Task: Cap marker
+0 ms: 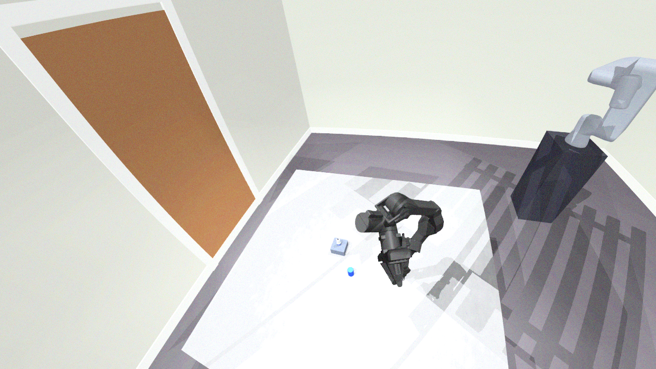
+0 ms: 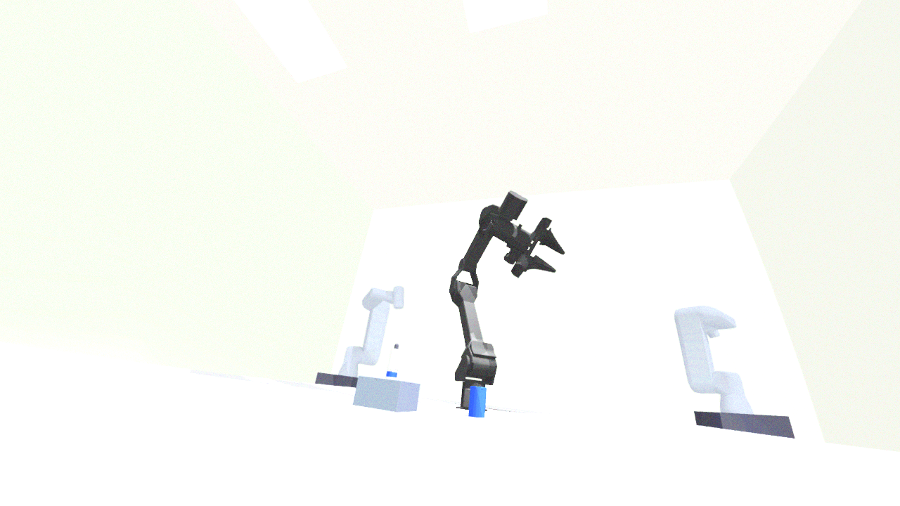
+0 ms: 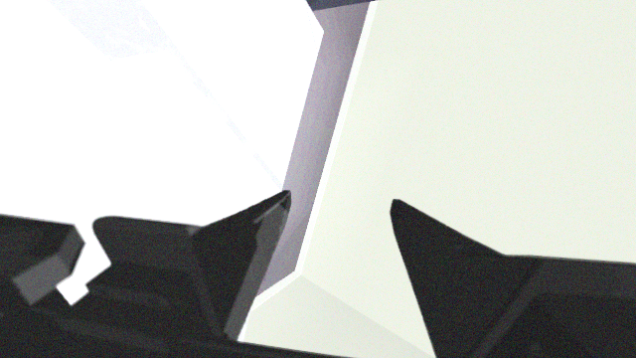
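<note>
My gripper tip is 35 cm above the blue cap, 21 cm short of it and 16 cm to the left of it. Also, from my gripper tip: blue marker band 33 cm below, 30 cm ahead, 28 cm to the right; then grey holder block 36 cm below, 30 cm ahead, 28 cm to the right.
</note>
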